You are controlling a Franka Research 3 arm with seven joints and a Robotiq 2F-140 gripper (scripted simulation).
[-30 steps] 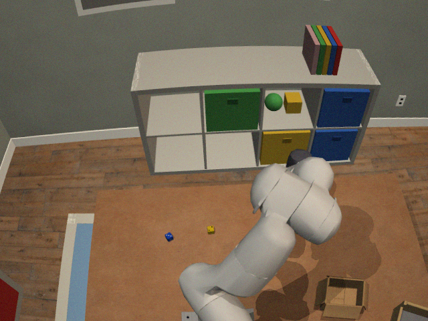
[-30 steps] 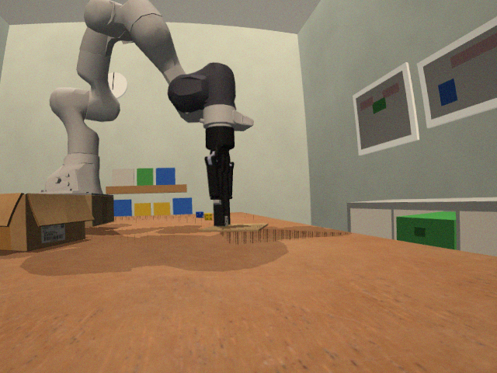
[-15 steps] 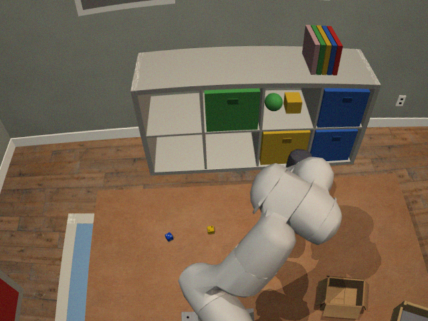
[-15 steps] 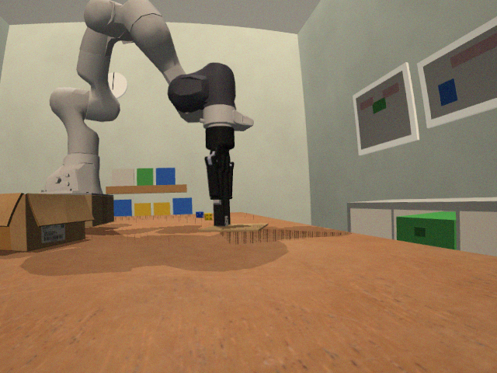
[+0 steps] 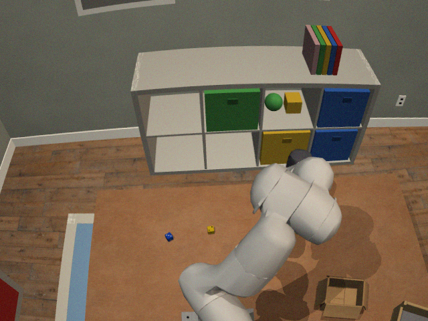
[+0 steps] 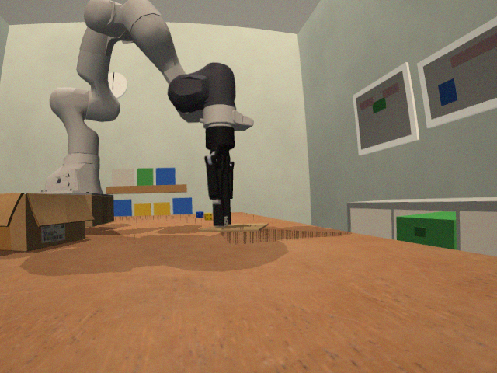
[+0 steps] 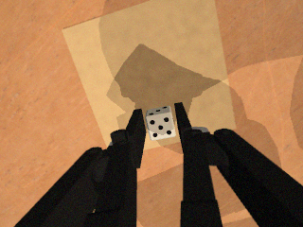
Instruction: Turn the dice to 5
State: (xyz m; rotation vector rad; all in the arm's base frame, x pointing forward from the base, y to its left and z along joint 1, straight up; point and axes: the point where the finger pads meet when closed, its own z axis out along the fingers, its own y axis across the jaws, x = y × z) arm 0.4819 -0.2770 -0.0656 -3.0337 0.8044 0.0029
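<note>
The white die lies 2 cm below my hand. The rest, counted from my hand: tan mat 4 cm below, 3 cm ahead, 2 cm to the right; yellow die 30 cm to the left, 3 cm below, 3 cm behind; blue die 47 cm to the left, 6 cm behind, 3 cm below.
</note>
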